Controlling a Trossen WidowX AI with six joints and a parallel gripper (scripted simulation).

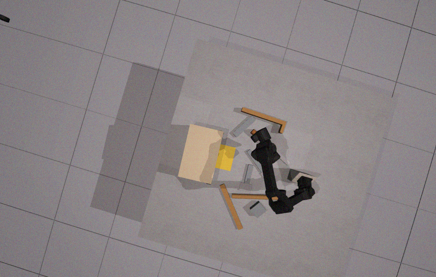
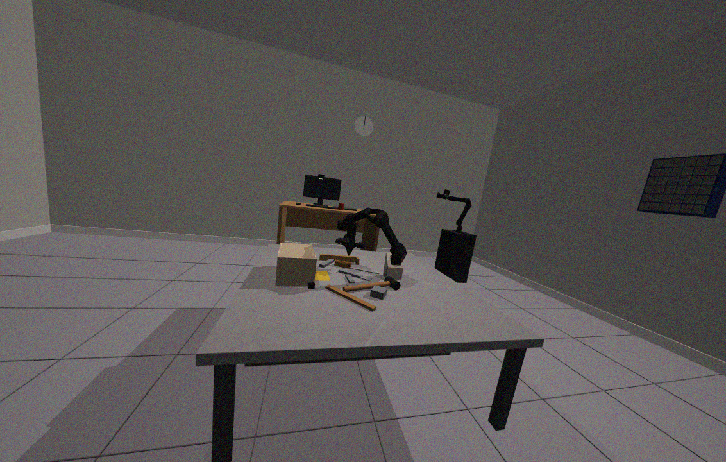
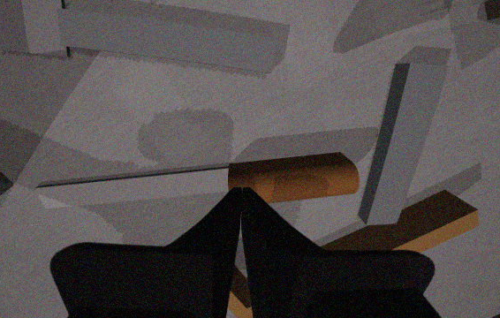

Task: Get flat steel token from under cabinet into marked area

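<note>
Right now the grey bar is 130 mm ahead of my gripper tip, 90 mm to the right of it and 90 mm below it. The rest, counted from my gripper tip: grey l-shaped bracket: 230 mm to the left, 90 mm below, 10 mm ahead; grey block: 380 mm to the left, 100 mm behind, 80 mm below; grey steel token: 360 mm ahead, 150 mm to the left, 90 mm below.
</note>
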